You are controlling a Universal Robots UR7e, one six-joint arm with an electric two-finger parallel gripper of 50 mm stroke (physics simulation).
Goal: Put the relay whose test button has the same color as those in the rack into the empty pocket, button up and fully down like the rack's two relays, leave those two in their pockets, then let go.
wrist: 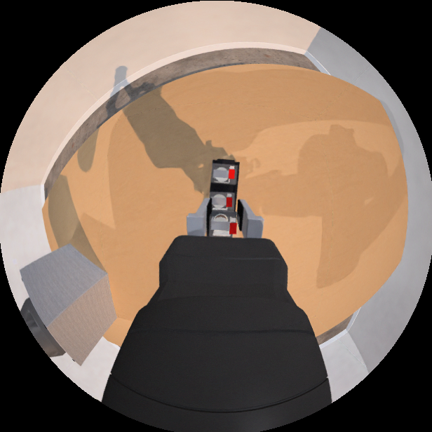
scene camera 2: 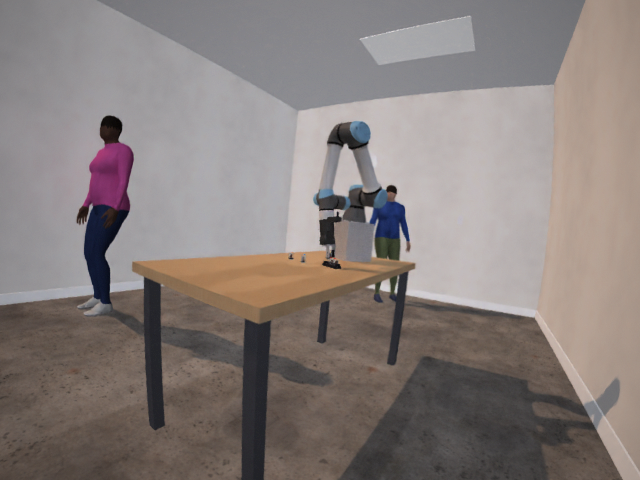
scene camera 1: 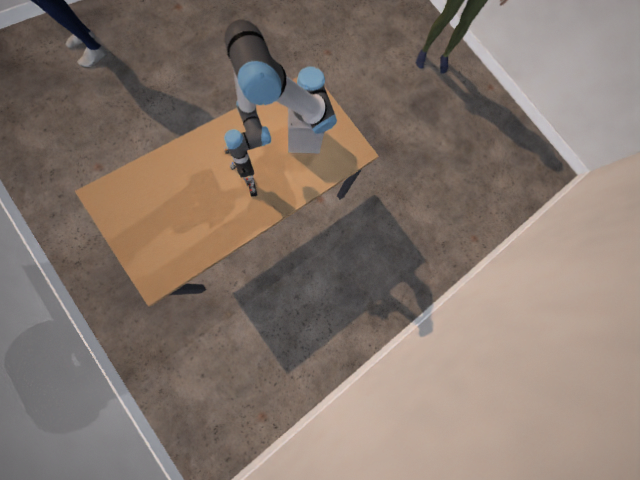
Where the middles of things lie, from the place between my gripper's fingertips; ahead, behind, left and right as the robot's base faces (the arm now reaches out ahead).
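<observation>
Red-button relay (wrist: 221, 223): 1 cm above my hand, 1 cm to the right of it.
</observation>
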